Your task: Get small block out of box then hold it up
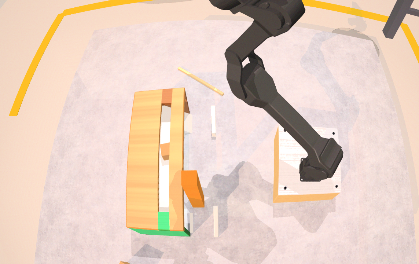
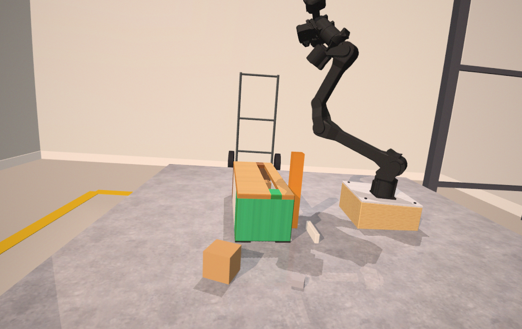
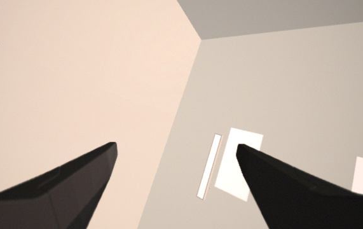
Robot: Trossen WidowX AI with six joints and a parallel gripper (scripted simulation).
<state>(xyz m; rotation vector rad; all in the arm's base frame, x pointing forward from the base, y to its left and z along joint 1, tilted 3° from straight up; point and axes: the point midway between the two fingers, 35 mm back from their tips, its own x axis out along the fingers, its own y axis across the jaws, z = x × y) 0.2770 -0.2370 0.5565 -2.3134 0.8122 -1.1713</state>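
Now: the box 62 cm below my gripper tip, 23 cm to the left of it and 10 cm ahead of it. The rest, counted from my gripper tip: orange bar: 58 cm below, 31 cm to the left, 3 cm ahead; then thin tan stick: 68 cm below, 8 cm to the right, 7 cm ahead.
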